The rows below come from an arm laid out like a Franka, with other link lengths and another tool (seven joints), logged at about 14 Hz.
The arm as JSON. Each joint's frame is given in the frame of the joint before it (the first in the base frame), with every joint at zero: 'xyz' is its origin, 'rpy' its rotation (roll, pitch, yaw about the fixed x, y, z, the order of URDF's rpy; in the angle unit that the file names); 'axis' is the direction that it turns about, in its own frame. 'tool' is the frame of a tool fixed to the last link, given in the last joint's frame.
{
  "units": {
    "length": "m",
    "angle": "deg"
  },
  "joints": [
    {
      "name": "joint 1",
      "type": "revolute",
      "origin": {
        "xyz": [
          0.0,
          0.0,
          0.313
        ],
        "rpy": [
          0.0,
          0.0,
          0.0
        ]
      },
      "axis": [
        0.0,
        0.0,
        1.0
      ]
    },
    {
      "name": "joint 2",
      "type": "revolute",
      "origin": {
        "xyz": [
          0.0,
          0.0,
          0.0
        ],
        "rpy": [
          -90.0,
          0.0,
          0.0
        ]
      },
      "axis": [
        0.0,
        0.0,
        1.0
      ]
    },
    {
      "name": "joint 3",
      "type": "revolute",
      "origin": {
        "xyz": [
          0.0,
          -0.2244,
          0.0
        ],
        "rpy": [
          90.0,
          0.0,
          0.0
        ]
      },
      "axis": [
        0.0,
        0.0,
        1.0
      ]
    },
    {
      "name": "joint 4",
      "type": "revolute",
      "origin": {
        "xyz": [
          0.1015,
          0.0,
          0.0
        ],
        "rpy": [
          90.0,
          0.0,
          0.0
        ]
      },
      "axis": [
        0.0,
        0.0,
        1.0
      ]
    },
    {
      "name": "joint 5",
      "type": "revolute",
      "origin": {
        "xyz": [
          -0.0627,
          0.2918,
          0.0
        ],
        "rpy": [
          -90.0,
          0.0,
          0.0
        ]
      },
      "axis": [
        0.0,
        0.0,
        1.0
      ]
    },
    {
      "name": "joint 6",
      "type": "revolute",
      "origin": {
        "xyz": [
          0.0,
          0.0,
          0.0
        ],
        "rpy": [
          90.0,
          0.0,
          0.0
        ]
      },
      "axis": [
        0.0,
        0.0,
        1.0
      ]
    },
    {
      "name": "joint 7",
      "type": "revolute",
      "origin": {
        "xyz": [
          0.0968,
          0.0,
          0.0
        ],
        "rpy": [
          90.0,
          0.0,
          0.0
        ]
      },
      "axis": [
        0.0,
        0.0,
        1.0
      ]
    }
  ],
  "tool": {
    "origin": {
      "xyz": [
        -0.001,
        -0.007,
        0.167
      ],
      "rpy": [
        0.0,
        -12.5,
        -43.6
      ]
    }
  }
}
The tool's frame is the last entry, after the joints.
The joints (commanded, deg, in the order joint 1, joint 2, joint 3, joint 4, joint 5, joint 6, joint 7), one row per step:
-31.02 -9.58 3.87 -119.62 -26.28 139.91 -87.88
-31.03 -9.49 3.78 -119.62 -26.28 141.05 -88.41
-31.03 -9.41 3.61 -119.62 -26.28 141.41 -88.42
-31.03 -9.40 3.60 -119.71 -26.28 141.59 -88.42
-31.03 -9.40 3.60 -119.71 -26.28 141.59 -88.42
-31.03 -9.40 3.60 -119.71 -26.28 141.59 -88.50
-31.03 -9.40 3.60 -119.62 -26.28 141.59 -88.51
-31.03 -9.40 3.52 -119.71 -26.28 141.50 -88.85
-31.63 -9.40 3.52 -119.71 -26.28 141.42 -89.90
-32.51 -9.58 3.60 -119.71 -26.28 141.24 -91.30
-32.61 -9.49 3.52 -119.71 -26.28 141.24 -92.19
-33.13 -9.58 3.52 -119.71 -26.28 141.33 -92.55
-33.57 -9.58 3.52 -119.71 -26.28 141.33 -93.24
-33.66 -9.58 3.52 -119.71 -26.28 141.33 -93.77
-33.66 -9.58 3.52 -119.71 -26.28 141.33 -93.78
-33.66 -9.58 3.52 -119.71 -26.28 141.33 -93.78
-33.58 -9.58 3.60 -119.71 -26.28 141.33 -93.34
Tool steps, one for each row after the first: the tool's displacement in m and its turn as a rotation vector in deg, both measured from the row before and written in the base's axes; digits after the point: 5 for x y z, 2 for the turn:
0.00207 -0.00030 0.00206 -0.43 -0.65 0.81
0.00010 -0.00125 0.00018 -0.04 -0.25 -0.01
0.00015 0.00011 -0.00036 0.00 -0.07 0.07
0.00000 0.00000 0.00000 0.00 0.00 0.00
0.00000 -0.00001 0.00000 -0.03 0.04 0.06
0.00019 -0.00009 0.00072 -0.05 -0.07 0.01
-0.00075 -0.00065 -0.00093 -0.04 0.32 0.15
-0.00289 -0.00493 -0.00014 -0.34 0.60 0.20
-0.00435 -0.00638 0.00127 -0.53 0.72 0.23
-0.00073 -0.00161 -0.00076 -0.24 0.52 0.53
-0.00241 -0.00397 0.00107 -0.19 0.03 -0.20
-0.00211 -0.00350 0.00004 -0.23 0.36 0.11
-0.00044 -0.00075 0.00003 -0.17 0.27 0.33
0.00000 0.00000 0.00000 0.00 0.01 0.01
0.00000 0.00000 0.00000 0.00 0.00 0.00
0.00078 0.00130 -0.00003 0.13 -0.22 -0.19

